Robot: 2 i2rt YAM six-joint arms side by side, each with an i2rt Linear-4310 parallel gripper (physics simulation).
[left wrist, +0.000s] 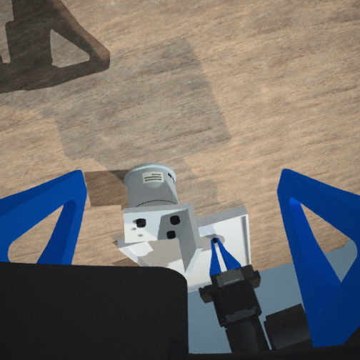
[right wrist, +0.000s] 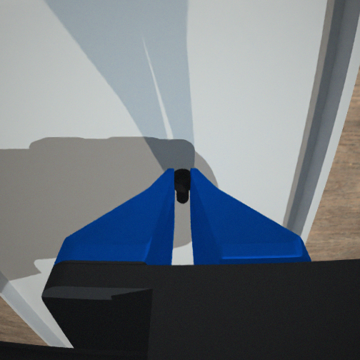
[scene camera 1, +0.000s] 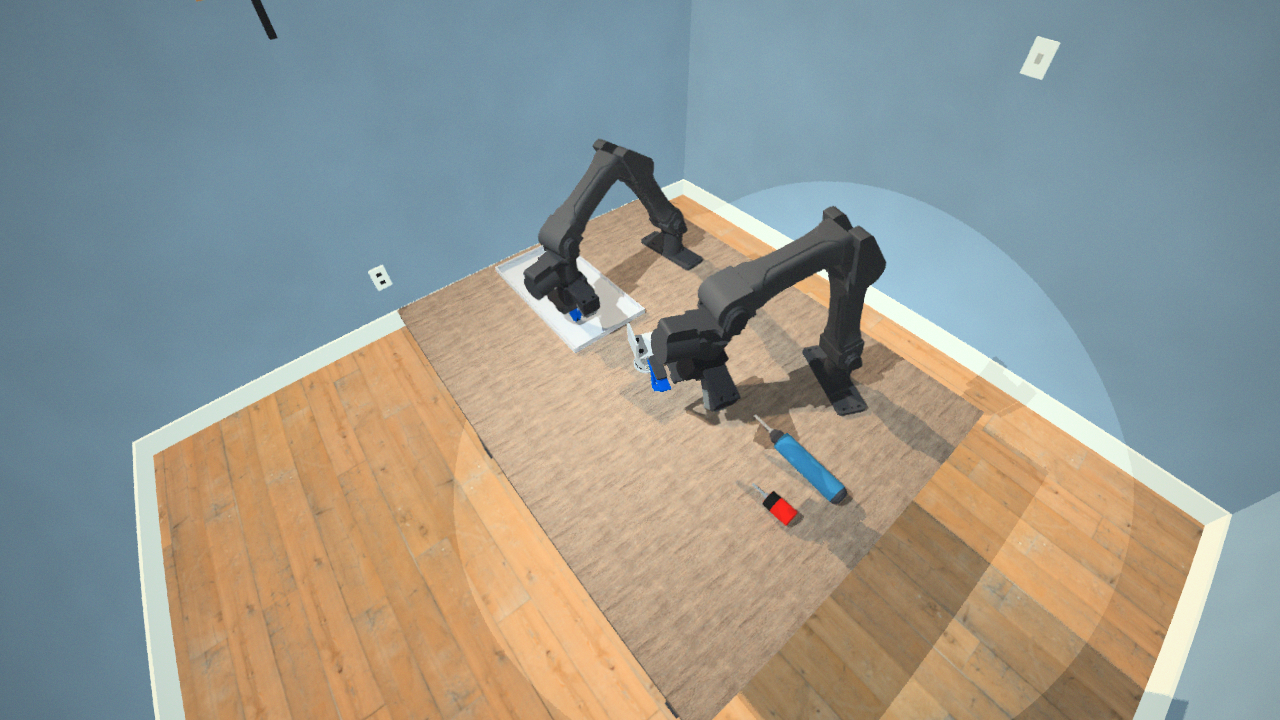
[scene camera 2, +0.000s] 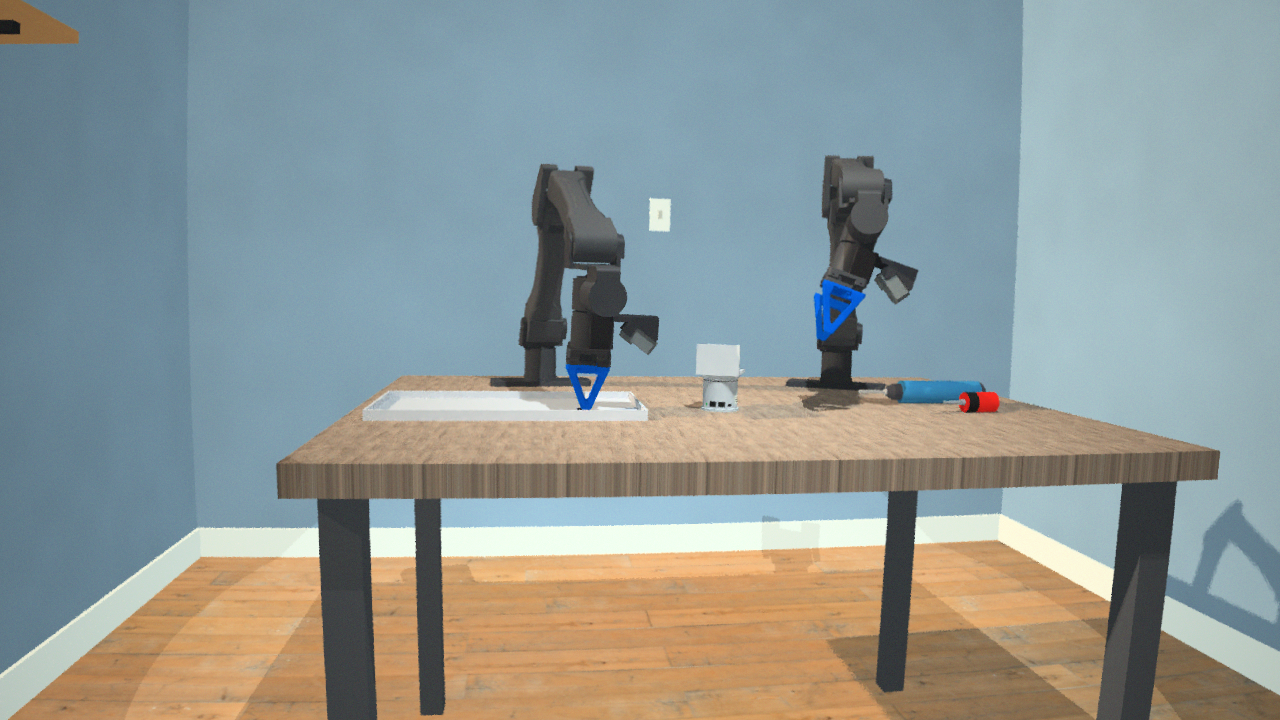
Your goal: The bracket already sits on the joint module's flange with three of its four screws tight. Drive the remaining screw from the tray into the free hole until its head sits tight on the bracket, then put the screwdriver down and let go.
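Frame: origin at the left arm's base, x ahead, y left, z up, level; centimetres.
Seen in the pictures: left gripper, fingertip midpoint: (scene camera 1: 675,381) (scene camera 2: 824,336); right gripper, fingertip midpoint: (scene camera 1: 576,319) (scene camera 2: 585,409); left arm's base, link origin: (scene camera 1: 832,379) (scene camera 2: 835,387); right arm's base, link origin: (scene camera 1: 671,251) (scene camera 2: 540,384).
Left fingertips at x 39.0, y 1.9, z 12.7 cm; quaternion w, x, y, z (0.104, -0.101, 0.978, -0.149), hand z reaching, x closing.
Note:
Pixels of each thing's top centre, then the offset from my left fingertips to it. Level surfaces: height alone.
- white tray, top centre: (scene camera 2: 508,399) (scene camera 1: 565,286) dx +18.2, dy -47.2, dz -11.1 cm
- joint module, top centre: (scene camera 2: 720,371) dx +2.2, dy -16.5, dz -6.3 cm
- blue screwdriver, top centre: (scene camera 2: 922,380) (scene camera 1: 798,449) dx -21.5, dy +15.6, dz -8.5 cm
- shorter red-and-black screwdriver, top centre: (scene camera 2: 969,392) (scene camera 1: 773,497) dx -13.1, dy +23.5, dz -9.2 cm
- table, surface height: dz -12.6 cm
My right gripper (scene camera 1: 574,316) (scene camera 2: 587,408) (left wrist: 214,239) is shut on the black screw (right wrist: 183,186), low in the white tray (scene camera 1: 608,333) (scene camera 2: 501,415) (right wrist: 313,125). The screw stands head up between the fingertips. The joint module (scene camera 2: 719,395) (left wrist: 152,192) stands on the table, with the bracket (scene camera 2: 718,359) (left wrist: 190,240) on top. Three black screw heads show in the bracket in the left wrist view; the free corner is at its lower left. My left gripper (left wrist: 181,180) is open and empty above the module. The blue screwdriver (scene camera 1: 808,467) (scene camera 2: 939,392) lies on the table.
A shorter red-and-black screwdriver (scene camera 1: 781,508) (scene camera 2: 981,402) lies beside the blue one, near the right end of the table (scene camera 1: 572,465) (scene camera 2: 742,447). The module stands between the tray and the screwdrivers. Both arms reach in from the table's back edge.

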